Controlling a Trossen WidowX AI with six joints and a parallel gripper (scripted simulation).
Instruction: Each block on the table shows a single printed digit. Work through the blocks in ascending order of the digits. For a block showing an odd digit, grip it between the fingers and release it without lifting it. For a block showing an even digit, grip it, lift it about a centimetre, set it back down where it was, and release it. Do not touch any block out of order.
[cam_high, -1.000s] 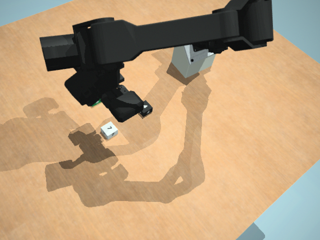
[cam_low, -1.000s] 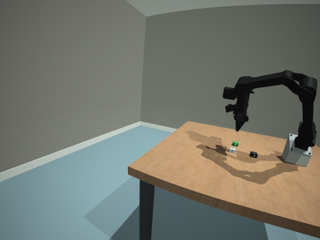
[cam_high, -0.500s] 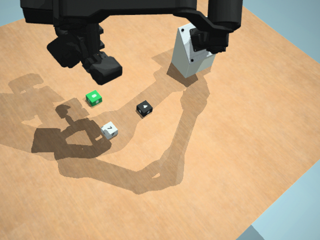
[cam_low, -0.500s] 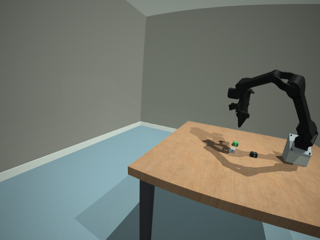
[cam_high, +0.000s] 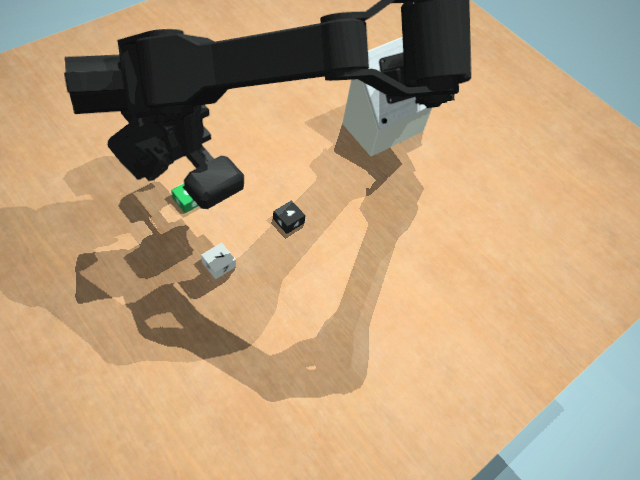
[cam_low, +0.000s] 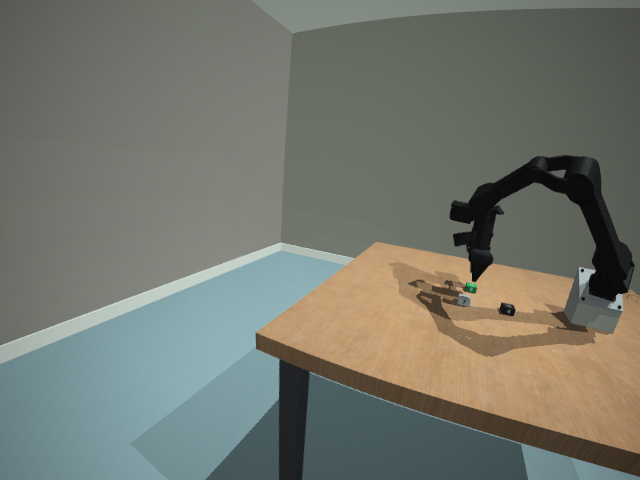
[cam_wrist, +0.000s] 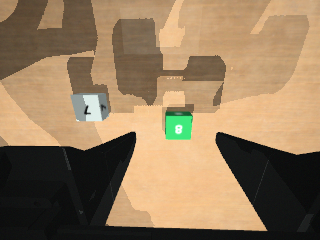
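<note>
The green block lies 10 mm to the right of my gripper tip and 40 mm below it. From my gripper tip the other things lie so: white block: 110 mm to the left, 40 mm below.
</note>
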